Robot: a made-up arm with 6 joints. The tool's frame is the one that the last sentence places.
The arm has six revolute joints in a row. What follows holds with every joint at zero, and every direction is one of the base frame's.
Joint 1 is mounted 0.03 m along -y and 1.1 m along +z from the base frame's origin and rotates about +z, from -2.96 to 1.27 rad.
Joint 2 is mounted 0.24 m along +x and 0.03 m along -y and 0.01 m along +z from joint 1 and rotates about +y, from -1.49 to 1.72 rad.
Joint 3 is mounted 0.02 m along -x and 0.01 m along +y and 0.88 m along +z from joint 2 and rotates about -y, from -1.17 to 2.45 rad.
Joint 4 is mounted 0.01 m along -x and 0.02 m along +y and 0.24 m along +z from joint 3 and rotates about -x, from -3.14 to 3.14 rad.
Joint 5 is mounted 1.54 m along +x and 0.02 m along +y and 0.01 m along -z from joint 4 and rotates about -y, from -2.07 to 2.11 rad.
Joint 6 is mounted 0.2 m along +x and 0.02 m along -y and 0.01 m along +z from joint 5 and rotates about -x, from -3.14 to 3.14 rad.
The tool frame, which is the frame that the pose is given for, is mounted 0.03 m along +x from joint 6; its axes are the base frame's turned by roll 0.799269, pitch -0.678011 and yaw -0.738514 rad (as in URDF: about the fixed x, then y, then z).
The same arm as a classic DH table. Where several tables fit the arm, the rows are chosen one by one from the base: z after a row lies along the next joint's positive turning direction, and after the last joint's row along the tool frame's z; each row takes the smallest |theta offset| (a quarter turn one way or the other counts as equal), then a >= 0, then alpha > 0; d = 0 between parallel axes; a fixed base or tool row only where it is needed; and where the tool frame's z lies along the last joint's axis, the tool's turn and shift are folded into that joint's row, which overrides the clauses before.
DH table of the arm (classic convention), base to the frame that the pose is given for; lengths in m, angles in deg. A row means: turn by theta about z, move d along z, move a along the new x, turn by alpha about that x. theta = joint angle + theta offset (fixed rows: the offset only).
base (fixed): d 0, theta0 -90, a 0.03, alpha 0
joint 1: d 1.11, theta0 90, a 0.24, alpha -90
joint 2: d 0, theta0 88.7, a -0.8802, alpha 180
joint 3: d 0, theta0 -1.3, a -0.24, alpha 90
joint 4: d -1.53, theta0 0, a 0.01, alpha -90
joint 5: d 0, theta0 0, a -0.01, alpha 90
joint 6: d -0.23, theta0 66.54, a 0, alpha -36.3
tool (fixed): d 0, theta0 76.63, a 0, alpha 0
Joint limits (deg, base to tool): -169.6..72.77 -85.37..98.55 -67.04..140.37 -179.91..179.91 -118.6..120.89 -179.91..179.91

